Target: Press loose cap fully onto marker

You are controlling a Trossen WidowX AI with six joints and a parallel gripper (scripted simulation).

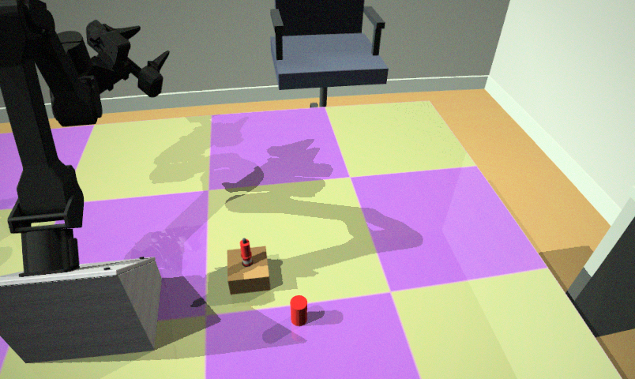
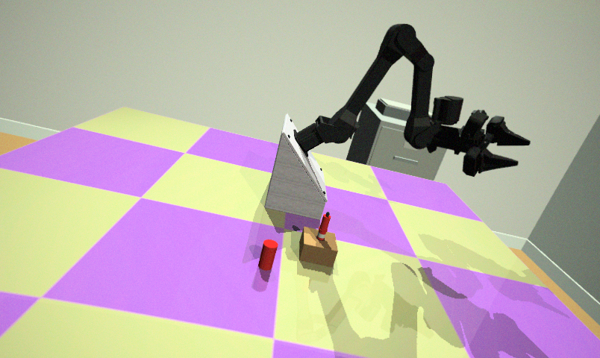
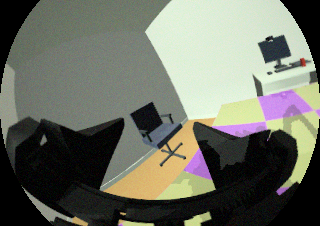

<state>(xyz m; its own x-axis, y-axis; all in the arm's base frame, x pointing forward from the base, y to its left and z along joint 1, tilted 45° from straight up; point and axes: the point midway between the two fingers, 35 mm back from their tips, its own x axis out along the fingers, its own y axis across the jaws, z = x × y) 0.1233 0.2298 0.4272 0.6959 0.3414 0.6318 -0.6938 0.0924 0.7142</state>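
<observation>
Right now the red cap is 19 cm ahead of my gripper tip, 55 cm to the right of it and 26 cm below it. From my gripper tip the other things lie so: tan holder block (12 cm ahead, 44 cm to the right, 27 cm below); white band (12 cm ahead, 44 cm to the right, 24 cm below).
</observation>
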